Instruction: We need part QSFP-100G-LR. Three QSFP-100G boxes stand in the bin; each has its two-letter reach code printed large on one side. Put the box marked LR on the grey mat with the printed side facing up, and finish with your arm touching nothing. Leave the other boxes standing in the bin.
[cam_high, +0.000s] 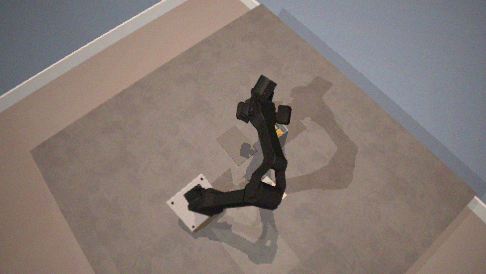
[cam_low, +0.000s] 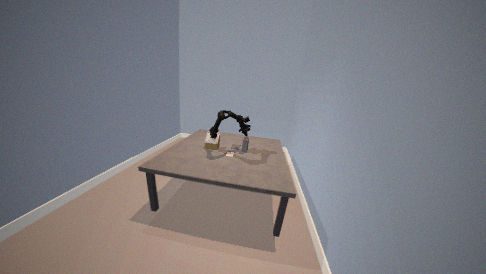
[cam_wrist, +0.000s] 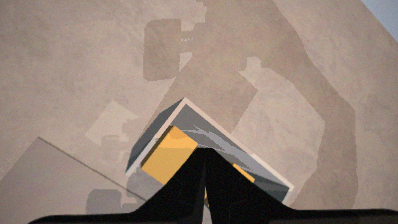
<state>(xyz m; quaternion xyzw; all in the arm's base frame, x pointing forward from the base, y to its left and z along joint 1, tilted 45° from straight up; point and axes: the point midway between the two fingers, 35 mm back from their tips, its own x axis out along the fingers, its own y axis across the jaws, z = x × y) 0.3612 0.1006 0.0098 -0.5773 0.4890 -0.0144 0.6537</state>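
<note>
The grey mat lies 13 cm behind my gripper tip, 5 cm to the left of it and 17 cm below it.
</note>
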